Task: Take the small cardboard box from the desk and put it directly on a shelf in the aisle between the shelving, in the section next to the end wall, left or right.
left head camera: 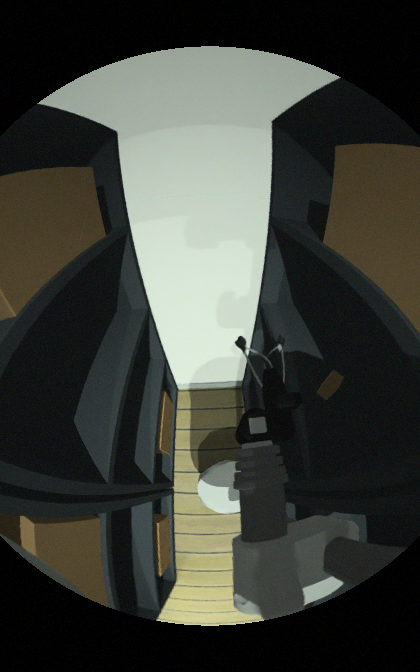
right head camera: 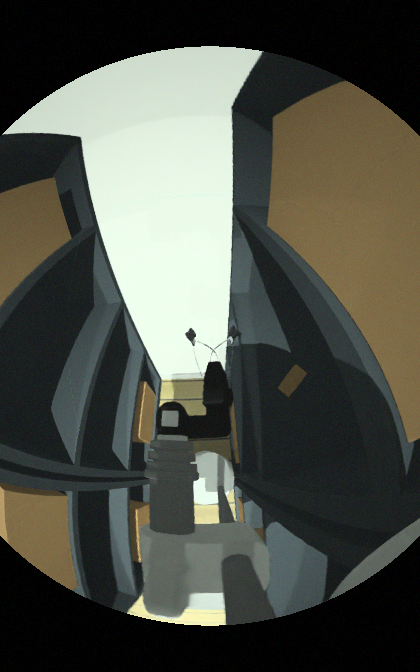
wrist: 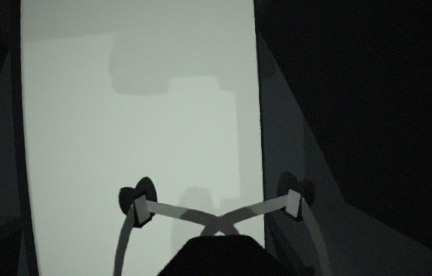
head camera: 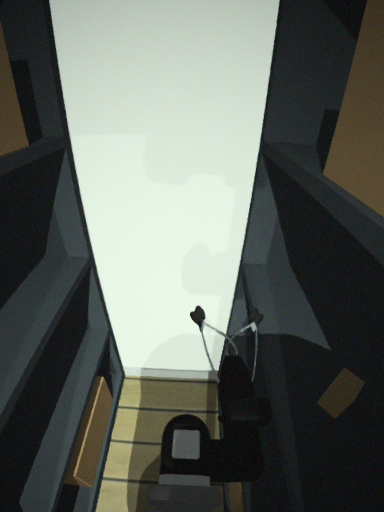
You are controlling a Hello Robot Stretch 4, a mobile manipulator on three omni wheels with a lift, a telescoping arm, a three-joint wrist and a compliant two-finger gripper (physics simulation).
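Frame: origin at the robot's base, x left, y back, z up, level; metres.
Seen in the pictures: gripper, fingertip midpoint: (wrist: 216, 190) (head camera: 226, 309).
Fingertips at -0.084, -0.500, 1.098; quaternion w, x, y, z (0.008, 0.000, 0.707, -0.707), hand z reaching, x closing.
Note:
Pixels of each thing's top centre, then the offset from my fingertips to it, as dx, dy, dz. Level surfaces: height alone.
- small cardboard box, top centre: (head camera: 349, 383) -0.257, +0.167, -0.045
- dark shelf board, surface height: dz -0.135
- lower box, top centre: (head camera: 61, 416) +0.659, +0.018, -0.780
- wooden floor, surface height: dz -1.126
The small cardboard box (head camera: 341, 393) (left head camera: 330, 384) (right head camera: 292, 380) lies on a dark shelf board (head camera: 345, 455) (left head camera: 345, 440) (right head camera: 320, 430) of the right shelving, in the section next to the pale end wall (head camera: 165, 210) (left head camera: 200, 280) (right head camera: 170, 280) (wrist: 140, 135). My gripper (head camera: 227, 316) (left head camera: 261, 342) (right head camera: 212, 335) (wrist: 216, 190) is open and empty. It points towards the end wall, at the aisle's right edge, to the left of the small box and apart from it. The small box does not show in the wrist view. The desk does not show.
Left shelving (head camera: 80, 200) (left head camera: 140, 280) and right shelving uprights flank the narrow aisle. Large cardboard boxes (head camera: 362, 115) (left head camera: 377, 220) (right head camera: 345, 225) stand on upper shelves on both sides. A lower box (head camera: 92, 435) (left head camera: 165, 422) (right head camera: 145, 412) is on the left. The wooden floor (head camera: 150, 425) (left head camera: 190, 525) runs below my arm.

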